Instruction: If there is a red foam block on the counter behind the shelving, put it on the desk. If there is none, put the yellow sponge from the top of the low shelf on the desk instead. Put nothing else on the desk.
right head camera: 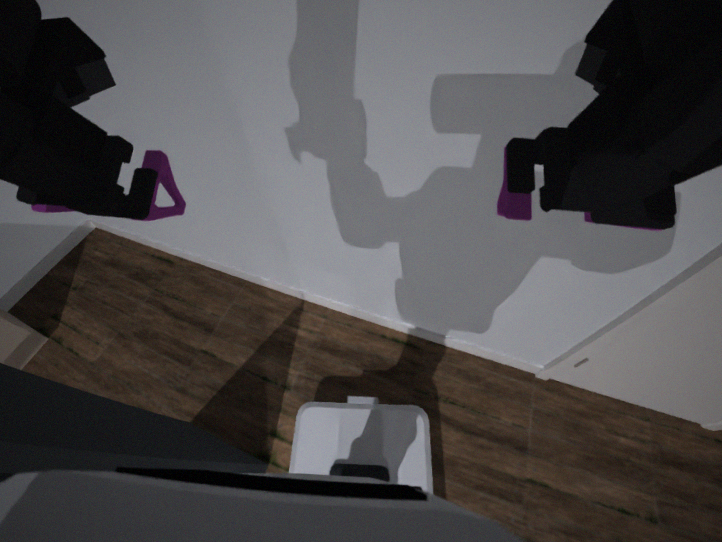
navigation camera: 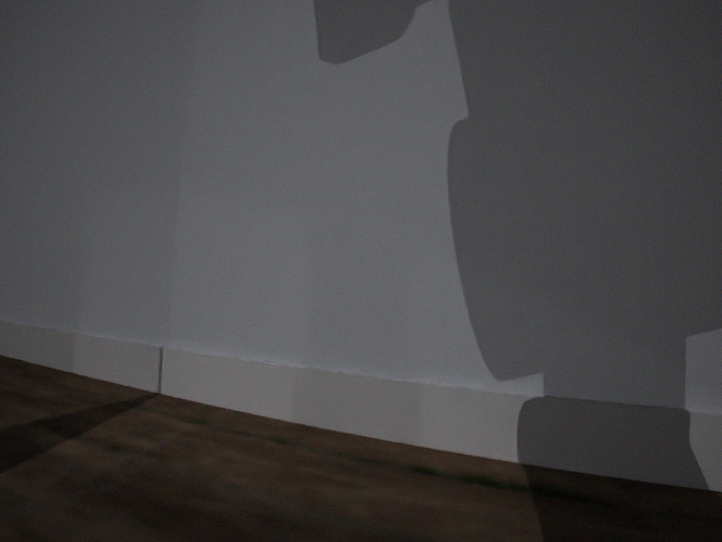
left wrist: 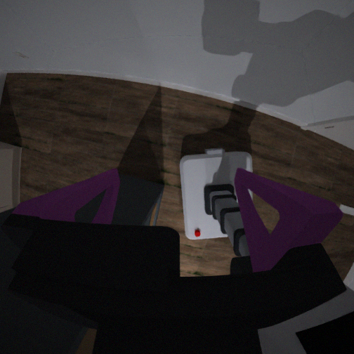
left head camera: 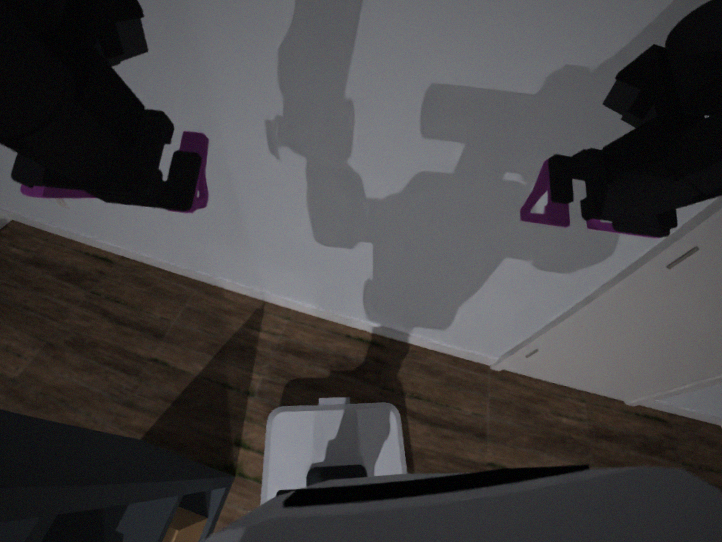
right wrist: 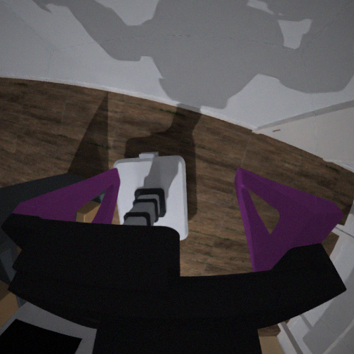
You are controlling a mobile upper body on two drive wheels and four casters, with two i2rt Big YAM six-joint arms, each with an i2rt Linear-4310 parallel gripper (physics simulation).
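Places are measured from the left arm's base along level axes (x left, y down, z back), in millimetres.
Pixels of known places: left gripper, fingertip midpoint: (right head camera: 148, 206) (left head camera: 159, 196); right gripper, fingertip midpoint: (right head camera: 542, 212) (left head camera: 555, 219).
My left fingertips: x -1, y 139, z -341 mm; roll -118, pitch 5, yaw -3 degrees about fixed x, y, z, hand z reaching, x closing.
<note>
Behind a point stands the place of what it marks.
My left gripper (left head camera: 110, 199) (right head camera: 107, 211) (left wrist: 176, 174) is open and empty, held up in front of the wall. My right gripper (left head camera: 589, 222) (right head camera: 568, 217) (right wrist: 176, 174) is open and empty too. The dark shelving (left head camera: 87, 452) {z -138, x 356, y 702 mm} (left wrist: 142, 192) (right wrist: 65, 186) stands at the lower left, and part of a brown box (left head camera: 186, 522) {z 48, x 274, y 1170 mm} (right wrist: 89, 212) shows in it. A pale block-like piece (right head camera: 17, 341) {z -508, x 1704, y 1234 mm} (left wrist: 10, 175) is cut off at the left edge; I cannot tell whether it is the counter. The red foam block, the yellow sponge, the desk and the low shelf's top do not show.
A pale wall (left head camera: 244, 245) {z -949, x 172, y 950 mm} (right head camera: 262, 233) {z -975, x 247, y 886 mm} (navigation camera: 291, 233) {z -856, x -110, y 1100 mm} runs close across the front, with my shadow on it. A pale door (left head camera: 653, 309) {z -444, x -1290, y 622 mm} (right head camera: 659, 332) {z -469, x -1214, y 783 mm} is at the right. My white base (left head camera: 291, 449) {z -166, x -64, y 1150 mm} (right head camera: 320, 437) {z -189, x -72, y 1150 mm} (left wrist: 195, 200) (right wrist: 175, 200) stands on the wooden floor (navigation camera: 233, 478) {z -682, x -94, y 1410 mm}.
</note>
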